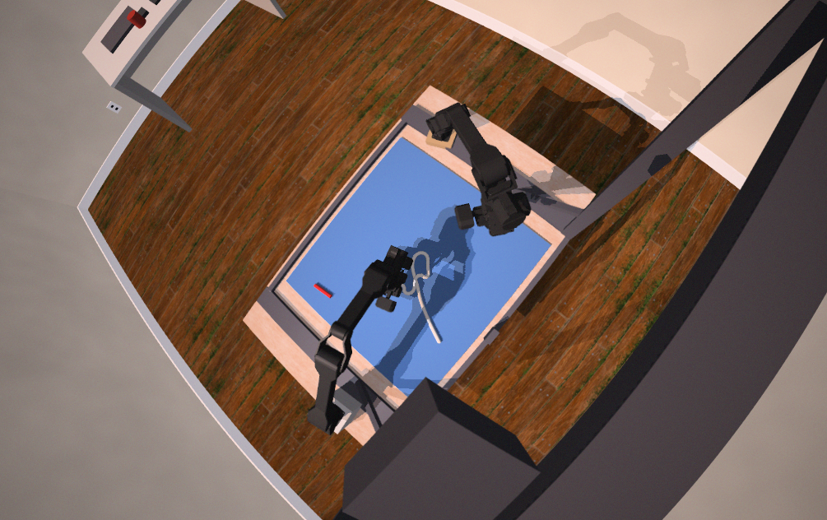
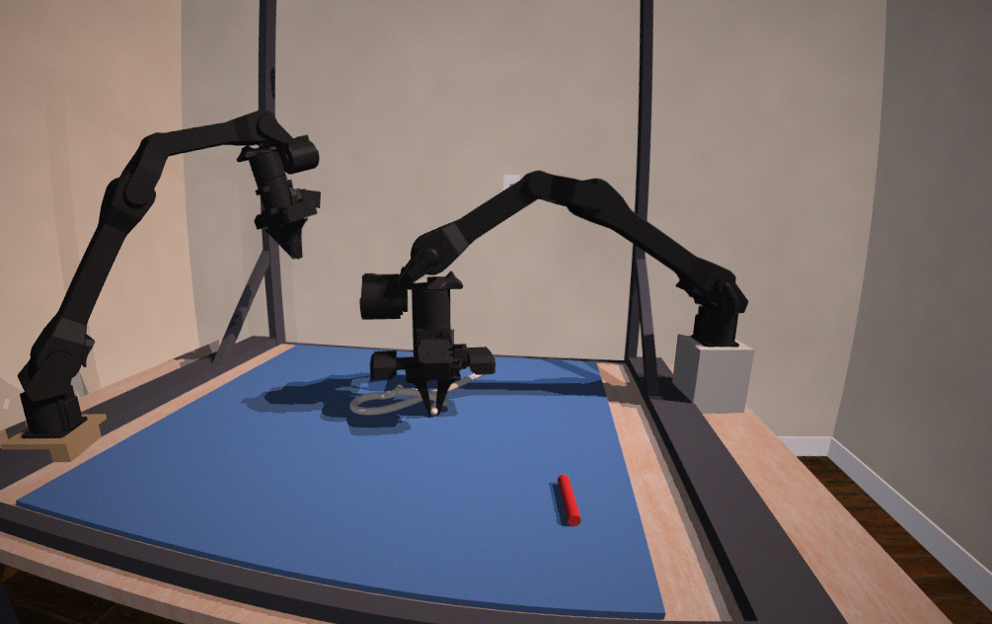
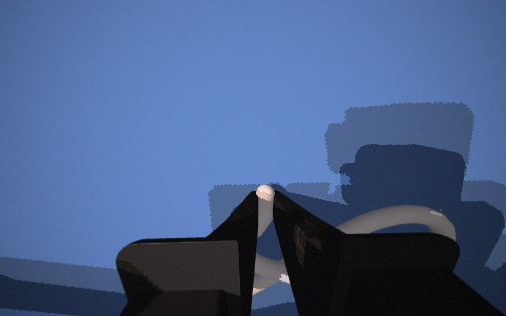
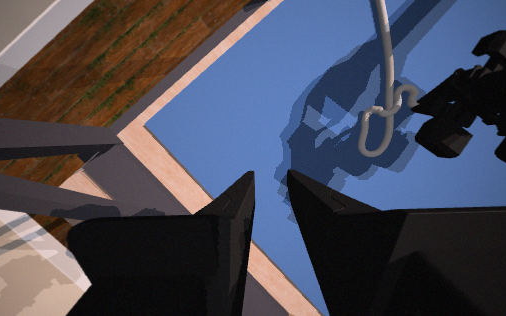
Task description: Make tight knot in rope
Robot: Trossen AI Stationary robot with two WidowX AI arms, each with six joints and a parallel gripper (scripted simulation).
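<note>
My left hand is 70 mm to the left of the blue mat and 40 mm above it. From my left hand the other things lie so: red cylinder (270 mm ahead, 120 mm to the left, 30 mm below).
</note>
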